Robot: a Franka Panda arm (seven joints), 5 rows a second.
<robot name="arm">
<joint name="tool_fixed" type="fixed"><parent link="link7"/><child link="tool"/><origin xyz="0 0 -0.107" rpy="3.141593 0 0"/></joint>
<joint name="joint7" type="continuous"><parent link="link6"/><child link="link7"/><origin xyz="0.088 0 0" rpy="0 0 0"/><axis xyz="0 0 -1"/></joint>
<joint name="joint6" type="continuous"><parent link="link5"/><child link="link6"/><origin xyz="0 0 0" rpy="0 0 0"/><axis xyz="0 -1 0"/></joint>
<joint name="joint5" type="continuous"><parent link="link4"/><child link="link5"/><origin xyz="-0.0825 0 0.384" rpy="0 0 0"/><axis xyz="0 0 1"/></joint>
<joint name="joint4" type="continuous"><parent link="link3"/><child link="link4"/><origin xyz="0.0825 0 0" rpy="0 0 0"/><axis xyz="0 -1 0"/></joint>
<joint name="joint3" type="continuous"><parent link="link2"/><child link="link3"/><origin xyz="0 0 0.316" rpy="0 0 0"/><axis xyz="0 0 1"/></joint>
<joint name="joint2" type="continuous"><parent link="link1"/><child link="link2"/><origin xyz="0 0 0" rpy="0 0 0"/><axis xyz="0 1 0"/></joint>
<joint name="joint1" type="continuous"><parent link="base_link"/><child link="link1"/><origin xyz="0 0 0.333" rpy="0 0 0"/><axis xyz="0 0 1"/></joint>
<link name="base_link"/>
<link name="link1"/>
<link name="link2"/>
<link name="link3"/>
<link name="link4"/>
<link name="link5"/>
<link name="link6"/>
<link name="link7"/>
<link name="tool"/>
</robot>
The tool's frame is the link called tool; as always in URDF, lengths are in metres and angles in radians. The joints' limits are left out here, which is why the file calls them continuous.
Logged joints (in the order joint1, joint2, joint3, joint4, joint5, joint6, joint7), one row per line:
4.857, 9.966, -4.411, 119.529, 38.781, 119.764, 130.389
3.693, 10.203, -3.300, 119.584, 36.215, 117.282, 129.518
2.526, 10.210, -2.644, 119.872, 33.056, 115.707, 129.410
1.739, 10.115, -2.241, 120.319, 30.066, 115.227, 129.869
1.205, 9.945, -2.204, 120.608, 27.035, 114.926, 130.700
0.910, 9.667, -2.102, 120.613, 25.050, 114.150, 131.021
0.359, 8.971, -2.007, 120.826, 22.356, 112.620, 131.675
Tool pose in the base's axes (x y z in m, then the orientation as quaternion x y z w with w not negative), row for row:
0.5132, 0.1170, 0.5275, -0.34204, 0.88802, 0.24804, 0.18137
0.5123, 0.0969, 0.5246, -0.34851, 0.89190, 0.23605, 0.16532
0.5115, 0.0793, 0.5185, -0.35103, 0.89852, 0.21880, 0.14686
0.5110, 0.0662, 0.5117, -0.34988, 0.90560, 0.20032, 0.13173
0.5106, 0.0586, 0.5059, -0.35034, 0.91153, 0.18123, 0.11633
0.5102, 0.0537, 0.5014, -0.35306, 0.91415, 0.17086, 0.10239
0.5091, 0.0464, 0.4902, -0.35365, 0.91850, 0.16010, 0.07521
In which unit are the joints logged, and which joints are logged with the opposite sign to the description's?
The joints are logged in degrees. Opposite sign: joint2, joint3, joint4.
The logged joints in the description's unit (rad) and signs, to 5 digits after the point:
0.08477, -0.17394, 0.07699, -2.08617, 0.67686, 2.09028, 2.27572
0.06446, -0.17808, 0.05760, -2.08713, 0.63207, 2.04696, 2.26052
0.04409, -0.17820, 0.04615, -2.09216, 0.57694, 2.01947, 2.25863
0.03035, -0.17654, 0.03911, -2.09996, 0.52475, 2.01109, 2.26664
0.02103, -0.17357, 0.03847, -2.10501, 0.47185, 2.00584, 2.28115
0.01588, -0.16872, 0.03669, -2.10509, 0.43720, 1.99229, 2.28675
0.00627, -0.15657, 0.03503, -2.10881, 0.39019, 1.96559, 2.29816

